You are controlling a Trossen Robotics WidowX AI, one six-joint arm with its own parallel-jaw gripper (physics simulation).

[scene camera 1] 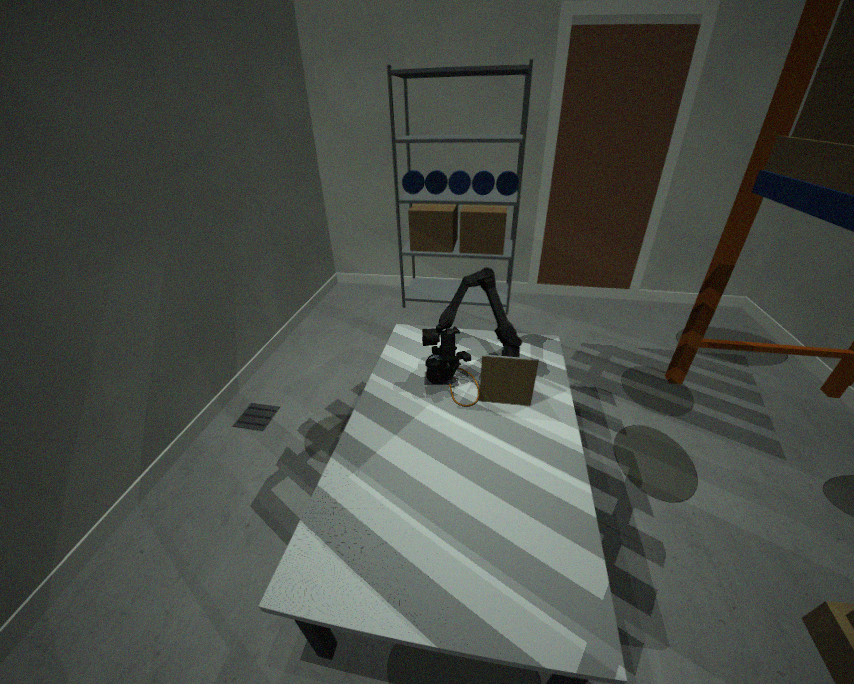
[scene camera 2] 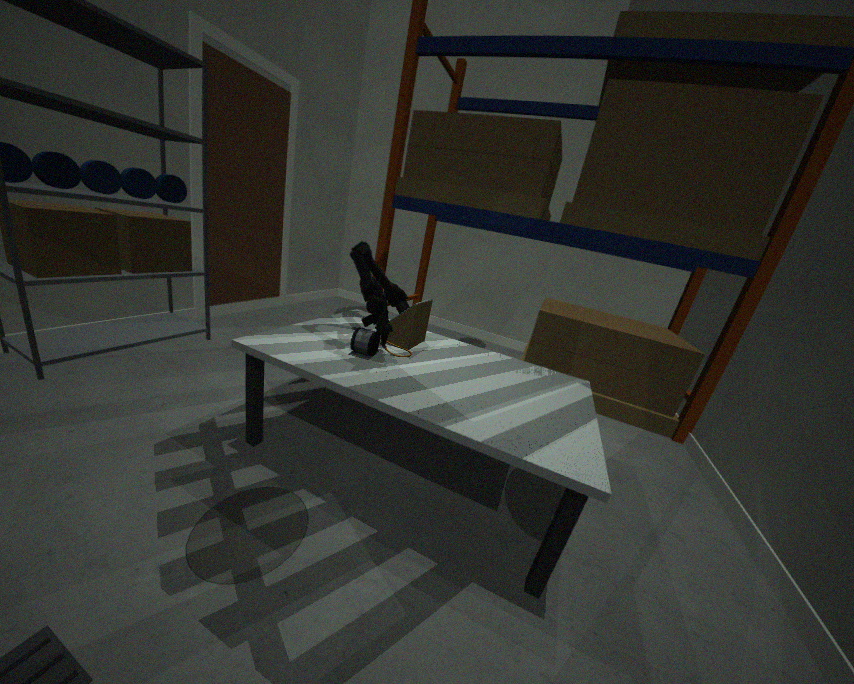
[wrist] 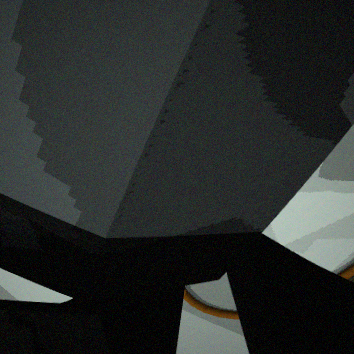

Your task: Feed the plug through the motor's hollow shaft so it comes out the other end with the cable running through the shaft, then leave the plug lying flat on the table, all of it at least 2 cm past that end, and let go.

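Seen in the pictures: gripper, fingertip midpoint: [scene camera 1: 449,379] [scene camera 2: 384,343]; arm's base, origin of the base link: [scene camera 1: 510,361] [scene camera 2: 406,312].
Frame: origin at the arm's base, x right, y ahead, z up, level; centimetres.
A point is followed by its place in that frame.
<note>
The dark, cylindrical motor [scene camera 1: 437,371] @[y 29.1, x -4.3, z -6.9 cm] [scene camera 2: 362,342] @[y 34.6, x -1.6, z -7.7 cm] lies on its side at the far end of the striped table [scene camera 1: 465,536] @[y 5.2, x -66.5, z -14.1 cm] [scene camera 2: 499,414] @[y 34.0, x -62.3, z -14.1 cm]. In the wrist view its dark grey body [wrist: 182,140] fills the upper picture. My gripper [scene camera 1: 445,350] [scene camera 2: 378,326] [wrist: 203,228] @[y 23.9, x -5.2, z -9.3 cm] is right at the motor, shut on the plug. The plug itself is lost in the black between the fingertips. The orange cable [scene camera 1: 465,402] @[y 15.1, x -14.6, z -13.6 cm] [scene camera 2: 399,353] @[y 20.5, x -11.9, z -13.5 cm] [wrist: 207,310] @[y 15.1, x -14.2, z -13.6 cm] lies in a loop on the table just in front of the motor and passes under the fingers.
A brown cardboard box [scene camera 1: 509,380] @[y -0.5, x -9.2, z -2.1 cm] [scene camera 2: 411,325] @[y 10.4, x -9.7, z -1.9 cm] stands just right of the motor and cable loop. The arm's base [scene camera 1: 510,346] @[y 0.9, x 2.0, z 6.0 cm] is behind it. A metal shelf rack [scene camera 1: 395,170] and a door stand beyond the table; a pallet rack [scene camera 2: 560,234] carries large boxes.
</note>
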